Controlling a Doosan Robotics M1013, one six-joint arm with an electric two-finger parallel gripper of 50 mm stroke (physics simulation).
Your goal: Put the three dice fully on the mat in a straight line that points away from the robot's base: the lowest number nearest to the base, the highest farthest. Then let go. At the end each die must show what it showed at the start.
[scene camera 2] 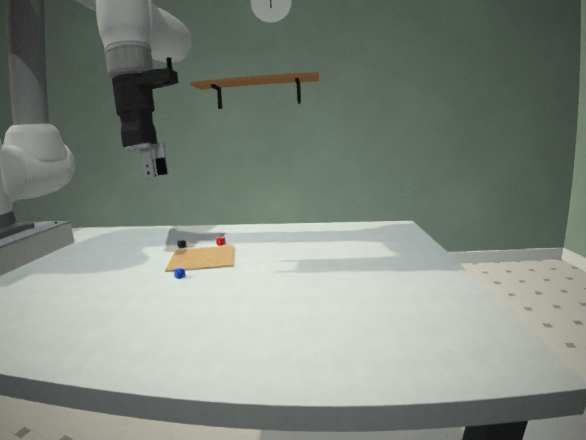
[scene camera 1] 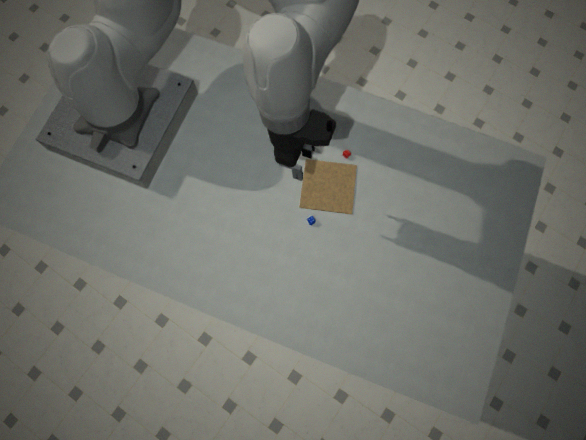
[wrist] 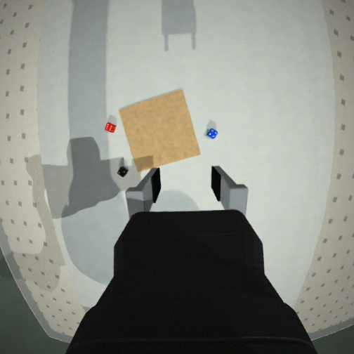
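Where they show: gripper, fingertip midpoint: (scene camera 2: pixel 156 176) (scene camera 1: pixel 302 166); arm's base at its link origin: (scene camera 1: pixel 117 111).
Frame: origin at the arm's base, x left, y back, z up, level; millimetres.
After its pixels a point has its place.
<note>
The tan mat (scene camera 1: pixel 328 187) @[x -18, y -601, z -61 mm] (scene camera 2: pixel 201 258) @[x -26, y -602, z -61 mm] (wrist: pixel 160 130) lies flat on the table. The red die (scene camera 1: pixel 347 154) @[x 84, y -625, z -49 mm] (scene camera 2: pixel 221 241) @[x 80, y -626, z -55 mm] (wrist: pixel 110 127) lies off its left edge in the wrist view and shows several white pips on top. The blue die (scene camera 1: pixel 311 220) @[x -123, y -584, z -50 mm] (scene camera 2: pixel 179 273) @[x -131, y -587, z -54 mm] (wrist: pixel 212 133) lies off the opposite edge, also with several pips. The black die (scene camera 2: pixel 182 244) @[x 68, y -529, z -56 mm] (wrist: pixel 122 171) lies off the mat's near-left corner in the wrist view; its pips are too small to read. My gripper (scene camera 1: pixel 303 162) @[x -60, y -537, z 126 mm] (scene camera 2: pixel 155 175) @[x -60, y -537, z 126 mm] (wrist: pixel 185 177) is open and empty, high above the table on the base side of the mat.
The robot's base plate (scene camera 1: pixel 167 120) @[x 14, y -140, z 0 mm] (scene camera 2: pixel 37 242) @[x 15, y -150, z -25 mm] stands at the left end of the table (scene camera 1: pixel 250 250) @[x -243, y -457, z -66 mm] (scene camera 2: pixel 300 325) @[x -308, y -812, z -65 mm] (wrist: pixel 260 100). A wooden shelf (scene camera 2: pixel 255 80) hangs on the wall behind. The arm's shadows fall across the table and a corner of the mat.
</note>
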